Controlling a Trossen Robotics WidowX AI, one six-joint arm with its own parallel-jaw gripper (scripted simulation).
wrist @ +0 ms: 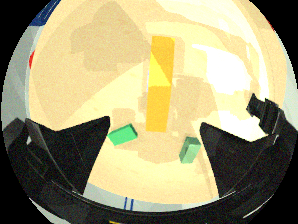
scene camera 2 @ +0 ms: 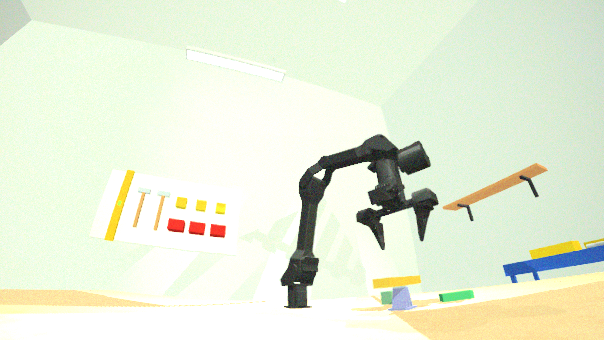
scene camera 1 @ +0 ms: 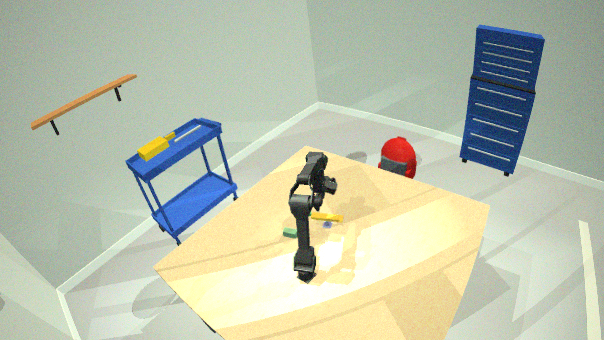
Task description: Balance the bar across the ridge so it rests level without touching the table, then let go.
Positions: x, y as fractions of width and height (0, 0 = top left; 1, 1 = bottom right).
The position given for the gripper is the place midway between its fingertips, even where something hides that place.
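Open and holding nothing, the gripper (scene camera 2: 0.66, 0.72) can be seen in the wrist view too, with the gripper (wrist: 0.53, 0.56) sharing the scene with a yellow bar (wrist: 0.54, 0.26).
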